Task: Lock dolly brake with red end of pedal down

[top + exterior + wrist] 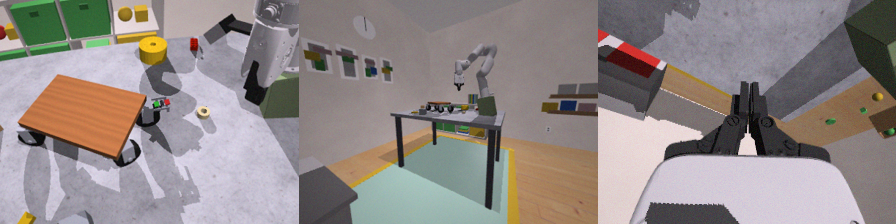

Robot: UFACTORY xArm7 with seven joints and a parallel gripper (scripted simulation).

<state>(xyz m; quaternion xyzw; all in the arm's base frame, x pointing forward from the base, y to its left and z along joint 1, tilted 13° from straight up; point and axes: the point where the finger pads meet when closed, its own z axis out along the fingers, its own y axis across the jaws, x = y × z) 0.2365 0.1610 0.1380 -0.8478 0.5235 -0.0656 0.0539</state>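
Now: hand 200 mm above the brake pedal, 190 mm to the left of it and 120 mm short of it. Round my hand: yellow cylinder (510 mm to the right, 250 mm below, 40 mm ahead); then cream ring (270 mm below, 170 mm to the right, 20 mm behind); then red block (530 mm to the right, 270 mm below, 150 mm behind).
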